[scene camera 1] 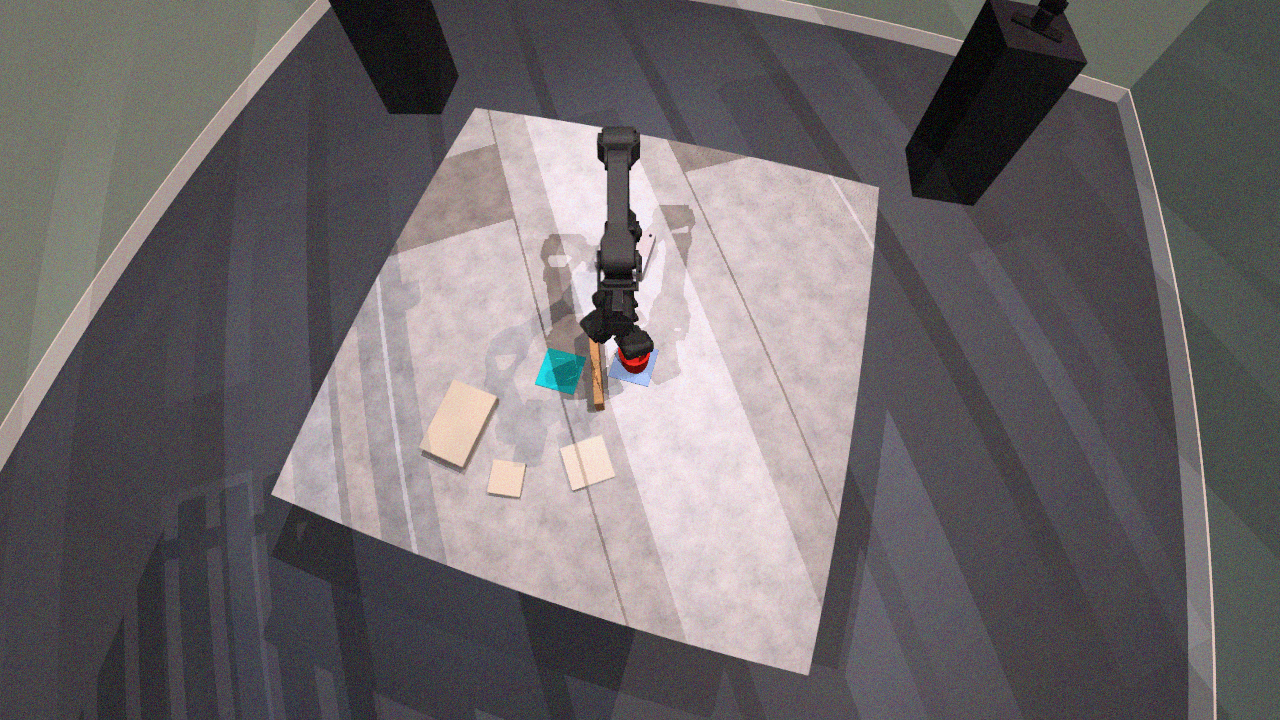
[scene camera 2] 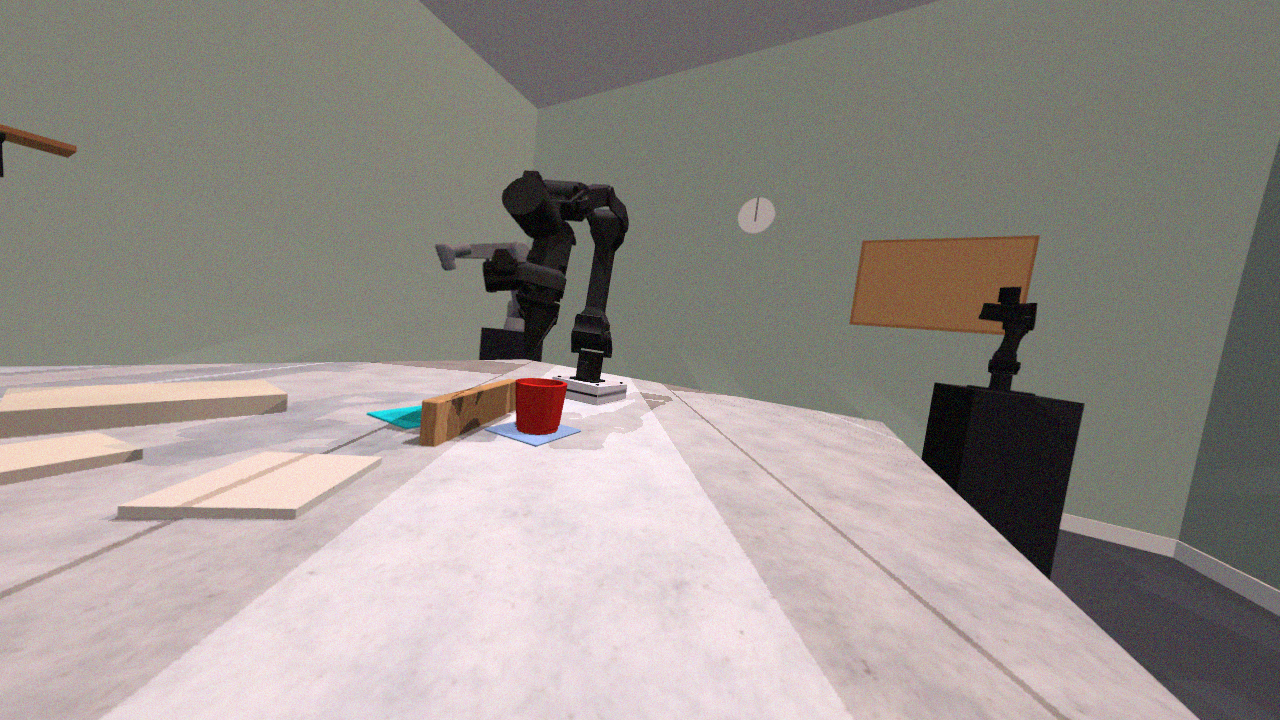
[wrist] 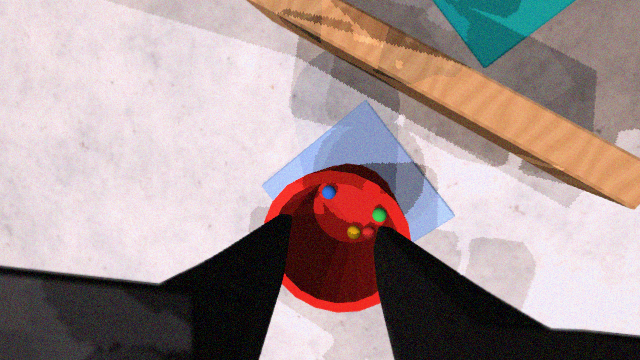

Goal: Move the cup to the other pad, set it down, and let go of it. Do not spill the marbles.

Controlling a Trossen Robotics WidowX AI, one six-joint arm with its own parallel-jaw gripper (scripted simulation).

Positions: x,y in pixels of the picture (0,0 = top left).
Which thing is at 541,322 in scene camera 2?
My gripper.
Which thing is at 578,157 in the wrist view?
A wooden bar.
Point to a red cup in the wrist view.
At 325,268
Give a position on a teal pad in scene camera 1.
560,371
